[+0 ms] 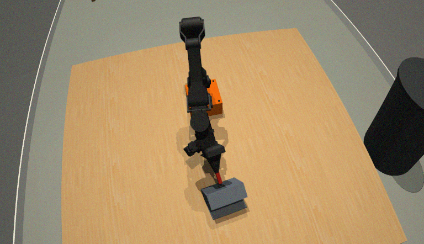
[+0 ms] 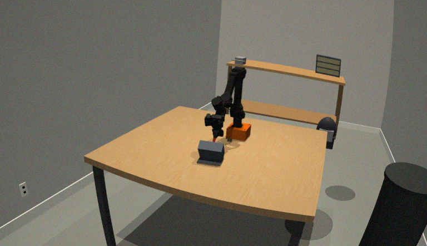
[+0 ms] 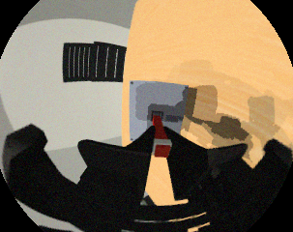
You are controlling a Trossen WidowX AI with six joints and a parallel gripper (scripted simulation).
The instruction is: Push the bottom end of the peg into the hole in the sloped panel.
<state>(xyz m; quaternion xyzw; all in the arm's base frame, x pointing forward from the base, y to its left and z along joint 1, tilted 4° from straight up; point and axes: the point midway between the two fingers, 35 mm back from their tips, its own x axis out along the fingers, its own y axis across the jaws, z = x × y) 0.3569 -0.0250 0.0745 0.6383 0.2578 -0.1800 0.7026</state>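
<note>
Right now the grey sloped panel is 60 mm ahead of my gripper tip, 50 mm below it and 10 mm to the left of it. The rest, counted from my gripper tip: red peg (10 mm behind, 10 mm above).
</note>
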